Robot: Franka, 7 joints.
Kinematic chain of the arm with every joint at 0, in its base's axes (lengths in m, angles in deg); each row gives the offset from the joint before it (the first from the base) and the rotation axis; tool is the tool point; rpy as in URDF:
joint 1: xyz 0 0 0.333 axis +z
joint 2: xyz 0 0 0 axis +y
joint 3: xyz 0 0 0.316 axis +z
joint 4: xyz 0.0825 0 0 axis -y
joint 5: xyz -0.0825 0 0.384 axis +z
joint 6: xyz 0 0 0 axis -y
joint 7: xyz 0.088 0 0 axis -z
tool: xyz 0 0 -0.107 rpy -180 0 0
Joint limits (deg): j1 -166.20..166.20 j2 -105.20..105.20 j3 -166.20..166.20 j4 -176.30..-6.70 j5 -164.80..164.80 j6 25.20..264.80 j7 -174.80..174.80
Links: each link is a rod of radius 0.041 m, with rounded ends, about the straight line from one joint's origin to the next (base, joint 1, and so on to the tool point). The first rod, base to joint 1, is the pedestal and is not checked.
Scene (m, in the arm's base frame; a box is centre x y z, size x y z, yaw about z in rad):
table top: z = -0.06
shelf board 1: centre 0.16 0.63 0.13 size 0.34 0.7 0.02 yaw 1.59
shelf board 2: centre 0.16 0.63 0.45 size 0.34 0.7 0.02 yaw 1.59
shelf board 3: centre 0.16 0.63 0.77 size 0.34 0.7 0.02 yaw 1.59
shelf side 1: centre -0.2 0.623 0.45 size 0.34 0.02 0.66 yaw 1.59
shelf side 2: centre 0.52 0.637 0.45 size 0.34 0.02 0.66 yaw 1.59
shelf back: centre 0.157 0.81 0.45 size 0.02 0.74 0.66 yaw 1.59
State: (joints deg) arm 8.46 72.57 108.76 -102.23 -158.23 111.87 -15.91
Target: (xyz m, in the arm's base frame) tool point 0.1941 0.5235 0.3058
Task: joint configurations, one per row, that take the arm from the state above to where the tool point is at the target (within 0.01 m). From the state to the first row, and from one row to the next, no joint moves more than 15 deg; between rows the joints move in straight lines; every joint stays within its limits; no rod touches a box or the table.
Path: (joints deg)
1: -1.53 79.59 113.28 -113.58 -158.10 114.03 -15.91
2: -11.51 86.62 117.80 -124.93 -157.96 116.19 -15.91
3: -21.50 93.64 122.31 -136.29 -157.83 118.35 -15.91
4: -31.49 100.66 126.83 -147.64 -157.69 120.50 -15.91
5: -36.93 92.66 116.02 -152.20 -155.95 118.64 -15.91
6: -42.37 84.66 105.22 -156.76 -154.22 116.77 -15.91
7: -47.81 76.66 94.41 -161.32 -152.48 114.90 -15.91
8: -35.53 75.88 92.15 -151.57 -152.98 114.32 -15.91
9: -23.26 75.10 89.90 -141.82 -153.47 113.74 -15.91
10: -10.99 74.33 87.64 -132.07 -153.97 113.15 -15.91

